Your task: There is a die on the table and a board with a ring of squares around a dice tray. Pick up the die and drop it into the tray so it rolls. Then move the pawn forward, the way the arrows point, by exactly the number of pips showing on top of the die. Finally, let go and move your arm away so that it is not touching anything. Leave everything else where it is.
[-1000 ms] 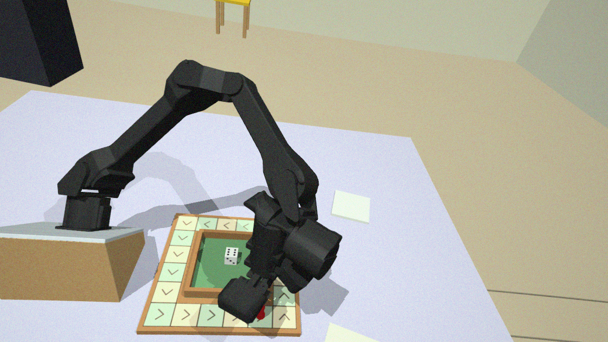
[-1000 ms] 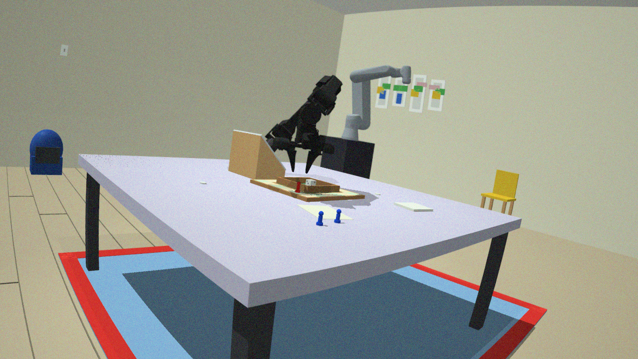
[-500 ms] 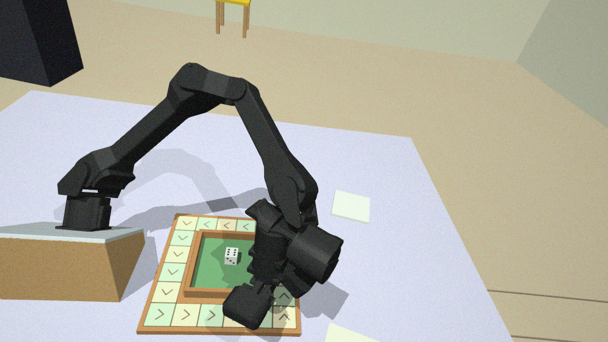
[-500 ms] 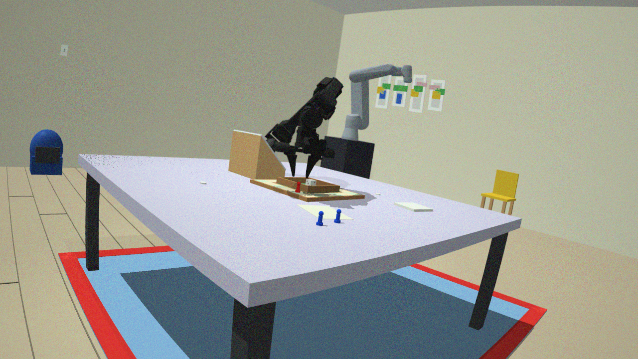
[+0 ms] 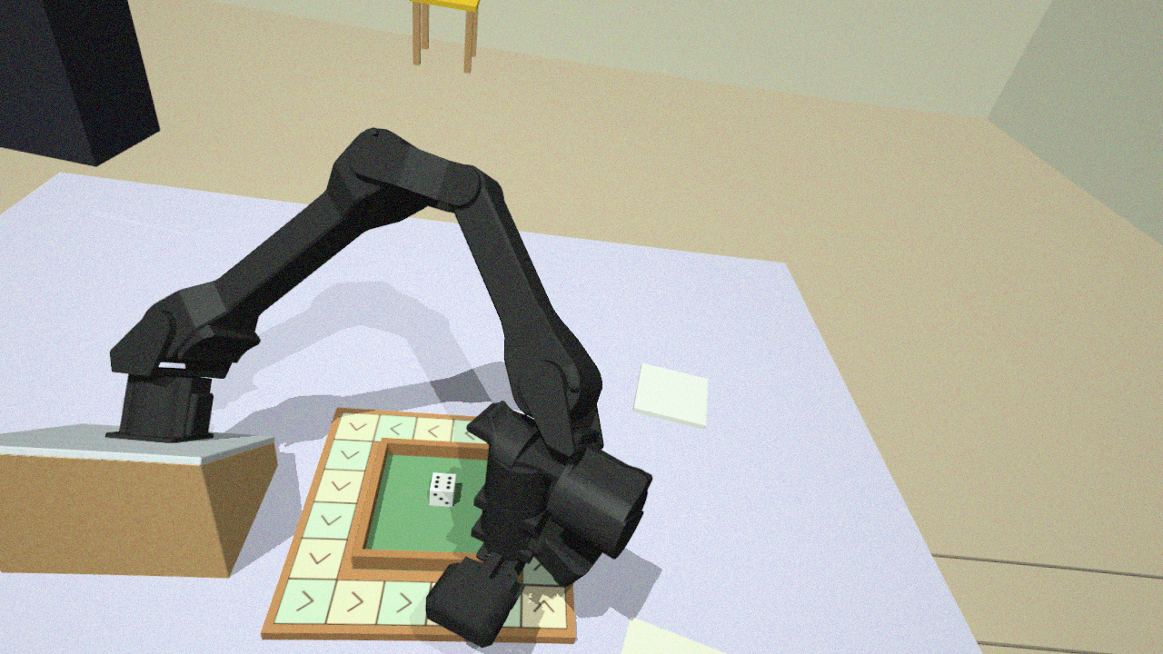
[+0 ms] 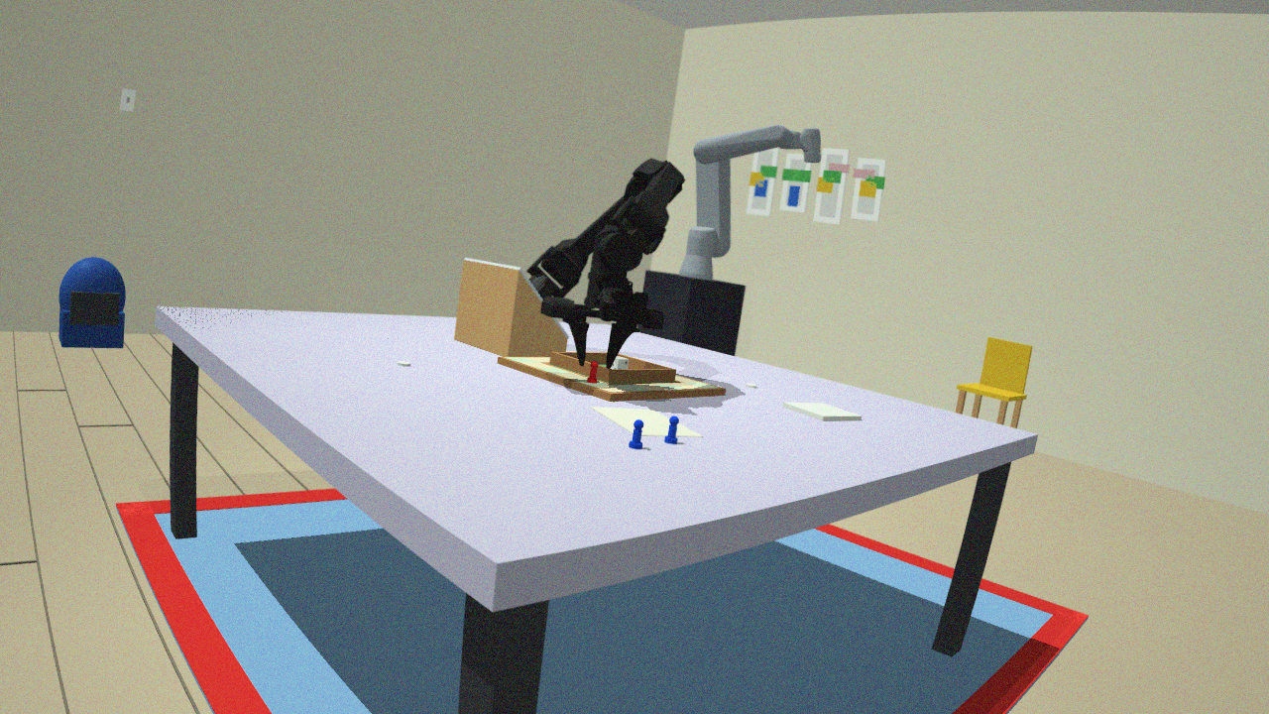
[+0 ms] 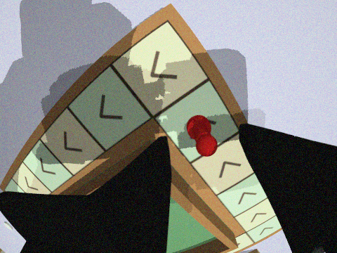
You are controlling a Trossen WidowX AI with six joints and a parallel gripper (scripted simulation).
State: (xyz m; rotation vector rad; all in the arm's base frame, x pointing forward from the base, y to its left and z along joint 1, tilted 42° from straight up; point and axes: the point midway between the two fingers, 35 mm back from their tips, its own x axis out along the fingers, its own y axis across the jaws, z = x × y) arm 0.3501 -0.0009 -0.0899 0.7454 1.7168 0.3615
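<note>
Now: gripper tip 10 mm above the red pawn. Round my gripper tip: green dice tray: 100 mm to the left, 90 mm behind, 30 mm below; then pale card: 200 mm ahead, 40 mm to the right, 40 mm below; then white die: 110 mm to the left, 90 mm behind, 10 mm below.
</note>
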